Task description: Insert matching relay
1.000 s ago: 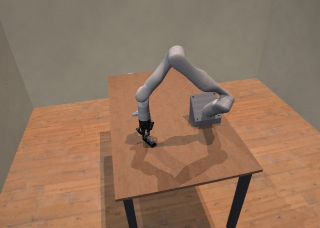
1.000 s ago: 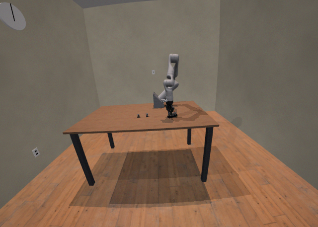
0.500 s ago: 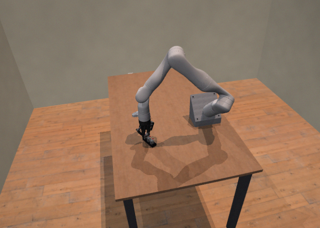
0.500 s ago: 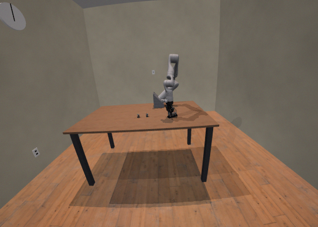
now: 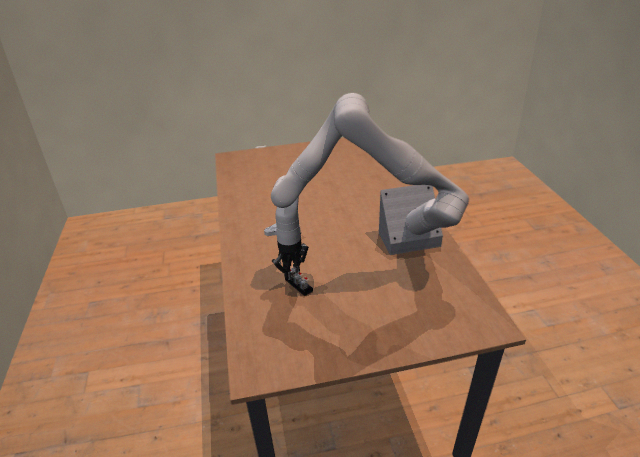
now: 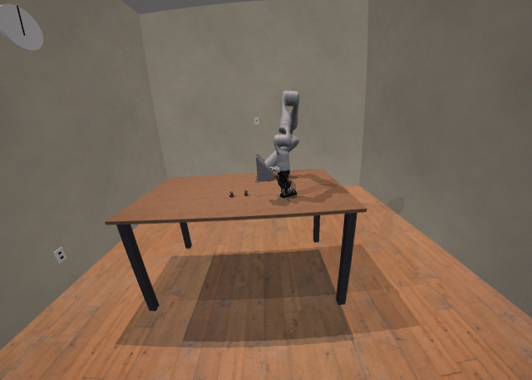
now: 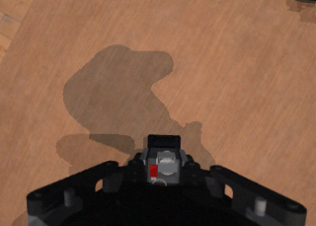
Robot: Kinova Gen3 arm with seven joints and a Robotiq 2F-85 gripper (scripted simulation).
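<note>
Right now the black rack is 3 cm to the left of my hand, 3 cm below it and 2 cm behind it.
</note>
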